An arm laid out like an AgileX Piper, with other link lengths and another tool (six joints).
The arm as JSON. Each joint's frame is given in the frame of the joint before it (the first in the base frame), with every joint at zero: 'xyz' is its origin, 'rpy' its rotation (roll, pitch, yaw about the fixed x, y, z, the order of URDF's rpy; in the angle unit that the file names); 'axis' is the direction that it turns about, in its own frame. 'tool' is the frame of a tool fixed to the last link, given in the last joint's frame.
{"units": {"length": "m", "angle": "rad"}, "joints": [
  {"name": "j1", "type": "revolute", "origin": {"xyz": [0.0, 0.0, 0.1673], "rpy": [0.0, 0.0, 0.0]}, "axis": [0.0, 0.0, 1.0]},
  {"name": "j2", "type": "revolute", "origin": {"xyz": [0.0, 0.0, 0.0], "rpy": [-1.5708, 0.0, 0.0]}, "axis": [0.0, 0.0, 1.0]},
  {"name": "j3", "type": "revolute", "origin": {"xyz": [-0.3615, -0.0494, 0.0], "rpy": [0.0, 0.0, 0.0]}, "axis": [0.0, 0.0, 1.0]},
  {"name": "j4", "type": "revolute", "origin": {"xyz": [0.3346, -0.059, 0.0], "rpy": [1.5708, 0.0, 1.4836]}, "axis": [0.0, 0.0, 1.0]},
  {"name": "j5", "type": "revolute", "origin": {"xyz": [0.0, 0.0, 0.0], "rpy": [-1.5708, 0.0, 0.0]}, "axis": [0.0, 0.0, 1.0]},
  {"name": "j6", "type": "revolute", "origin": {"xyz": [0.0, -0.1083, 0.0], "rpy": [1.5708, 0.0, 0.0]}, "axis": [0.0, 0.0, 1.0]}
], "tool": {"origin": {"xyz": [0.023, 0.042, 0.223], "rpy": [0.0, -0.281, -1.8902]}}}
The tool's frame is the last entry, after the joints.
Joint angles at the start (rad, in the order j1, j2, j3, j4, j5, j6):
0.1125 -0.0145 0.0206 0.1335 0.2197 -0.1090
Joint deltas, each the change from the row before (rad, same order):
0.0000 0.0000 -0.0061 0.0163 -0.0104 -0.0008
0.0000 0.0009 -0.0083 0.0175 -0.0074 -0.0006
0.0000 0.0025 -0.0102 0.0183 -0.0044 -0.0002
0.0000 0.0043 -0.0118 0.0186 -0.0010 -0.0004
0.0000 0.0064 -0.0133 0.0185 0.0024 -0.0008
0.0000 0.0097 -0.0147 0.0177 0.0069 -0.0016
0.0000 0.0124 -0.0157 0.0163 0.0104 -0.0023
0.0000 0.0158 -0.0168 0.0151 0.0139 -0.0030
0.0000 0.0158 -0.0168 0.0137 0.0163 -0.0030
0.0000 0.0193 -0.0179 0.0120 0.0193 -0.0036
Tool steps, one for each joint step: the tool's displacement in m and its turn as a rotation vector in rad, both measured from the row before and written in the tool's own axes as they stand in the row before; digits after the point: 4 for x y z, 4 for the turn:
0.0013 -0.0081 -0.0008 0.0202 0.0029 0.0097
0.0010 -0.0085 -0.0009 0.0193 0.0018 0.0114
0.0007 -0.0084 -0.0009 0.0173 0.0005 0.0132
0.0003 -0.0079 -0.0008 0.0142 -0.0011 0.0142
-0.0002 -0.0073 -0.0006 0.0106 -0.0028 0.0147
-0.0008 -0.0058 -0.0003 0.0044 -0.0051 0.0149
-0.0013 -0.0046 0.0000 -0.0008 -0.0068 0.0143
-0.0018 -0.0032 0.0004 -0.0066 -0.0087 0.0140
-0.0022 -0.0024 0.0004 -0.0091 -0.0097 0.0133
-0.0026 -0.0011 0.0008 -0.0146 -0.0112 0.0126

